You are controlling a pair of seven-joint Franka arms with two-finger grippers.
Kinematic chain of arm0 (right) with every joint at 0, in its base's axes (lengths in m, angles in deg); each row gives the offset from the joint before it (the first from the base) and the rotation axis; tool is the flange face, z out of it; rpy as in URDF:
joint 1: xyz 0 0 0.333 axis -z
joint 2: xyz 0 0 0 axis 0.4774 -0.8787 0
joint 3: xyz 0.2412 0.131 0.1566 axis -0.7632 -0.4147 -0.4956
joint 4: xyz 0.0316 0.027 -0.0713 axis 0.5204 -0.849 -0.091
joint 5: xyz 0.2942 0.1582 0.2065 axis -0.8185 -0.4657 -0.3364
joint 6: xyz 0 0 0 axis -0.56 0.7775 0.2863
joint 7: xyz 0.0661 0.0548 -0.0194 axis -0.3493 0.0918 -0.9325
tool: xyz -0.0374 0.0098 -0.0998 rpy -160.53 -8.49 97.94
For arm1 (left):
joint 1: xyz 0 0 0.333 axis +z
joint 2: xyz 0 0 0 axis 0.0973 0.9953 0
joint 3: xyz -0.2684 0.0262 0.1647 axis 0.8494 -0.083 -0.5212
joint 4: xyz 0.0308 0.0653 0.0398 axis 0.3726 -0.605 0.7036
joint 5: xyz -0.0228 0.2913 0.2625 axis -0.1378 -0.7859 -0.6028
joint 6: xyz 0 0 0 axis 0.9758 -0.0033 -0.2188
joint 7: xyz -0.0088 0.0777 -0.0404 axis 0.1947 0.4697 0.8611
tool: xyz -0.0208 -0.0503 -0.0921 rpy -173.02 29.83 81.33
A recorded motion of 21 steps. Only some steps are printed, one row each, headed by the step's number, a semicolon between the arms.
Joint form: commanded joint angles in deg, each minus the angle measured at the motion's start. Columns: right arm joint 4, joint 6, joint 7, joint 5, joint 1, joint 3, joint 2; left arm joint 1, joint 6, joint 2, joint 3, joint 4, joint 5, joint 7.
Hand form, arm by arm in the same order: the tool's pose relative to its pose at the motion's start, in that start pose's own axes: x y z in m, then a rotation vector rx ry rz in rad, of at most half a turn. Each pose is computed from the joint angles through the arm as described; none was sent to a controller.
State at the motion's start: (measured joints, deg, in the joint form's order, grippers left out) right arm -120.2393 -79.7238 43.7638 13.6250 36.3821 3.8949 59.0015; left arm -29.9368 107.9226 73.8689 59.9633 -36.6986 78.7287 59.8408
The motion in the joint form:
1: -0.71 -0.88 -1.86 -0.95 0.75 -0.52 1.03; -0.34 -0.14 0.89 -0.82 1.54 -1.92 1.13
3: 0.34 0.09 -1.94 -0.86 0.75 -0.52 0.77; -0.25 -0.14 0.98 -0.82 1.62 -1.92 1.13
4: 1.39 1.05 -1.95 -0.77 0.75 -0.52 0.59; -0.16 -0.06 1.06 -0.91 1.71 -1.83 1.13
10: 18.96 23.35 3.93 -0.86 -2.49 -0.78 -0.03; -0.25 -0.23 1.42 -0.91 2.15 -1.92 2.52
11: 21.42 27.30 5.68 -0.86 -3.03 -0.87 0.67; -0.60 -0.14 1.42 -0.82 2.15 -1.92 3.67
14: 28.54 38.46 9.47 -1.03 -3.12 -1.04 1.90; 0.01 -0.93 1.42 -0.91 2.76 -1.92 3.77
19: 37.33 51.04 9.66 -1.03 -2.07 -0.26 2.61; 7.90 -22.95 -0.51 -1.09 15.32 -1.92 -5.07
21: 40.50 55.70 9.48 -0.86 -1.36 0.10 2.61; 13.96 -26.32 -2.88 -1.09 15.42 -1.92 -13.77
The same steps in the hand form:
1: -0.0026 0.0012 -0.0056 0.0031 0.0231 -0.0165; 0.0091 0.0014 -0.0018 0.0131 0.0269 -0.0053
3: 0.0011 0.0026 -0.0094 0.0032 0.0198 -0.0189; 0.0101 0.0010 -0.0014 0.0132 0.0269 -0.0069
4: 0.0049 0.0040 -0.0140 0.0027 0.0180 -0.0200; 0.0119 0.0001 -0.0014 0.0117 0.0276 -0.0110
10: 0.0512 -0.0138 -0.1118 0.0318 -0.0703 0.0248; 0.0125 0.0019 -0.0005 0.0130 0.0271 -0.0328
11: 0.0524 -0.0194 -0.1333 0.0335 -0.0842 0.0448; 0.0091 0.0053 -0.0005 0.0109 0.0274 -0.0453
14: 0.0480 -0.0222 -0.1886 0.0419 -0.1331 0.1080; 0.0158 0.0013 -0.0042 0.0142 0.0267 -0.0593
19: 0.0313 -0.0074 -0.2507 0.0527 -0.1863 0.1440; 0.0824 -0.0554 -0.0958 0.1117 -0.0616 -0.0510
21: 0.0223 0.0010 -0.2704 0.0567 -0.2124 0.1599; 0.1115 -0.1141 -0.1218 0.1177 -0.0784 -0.0056

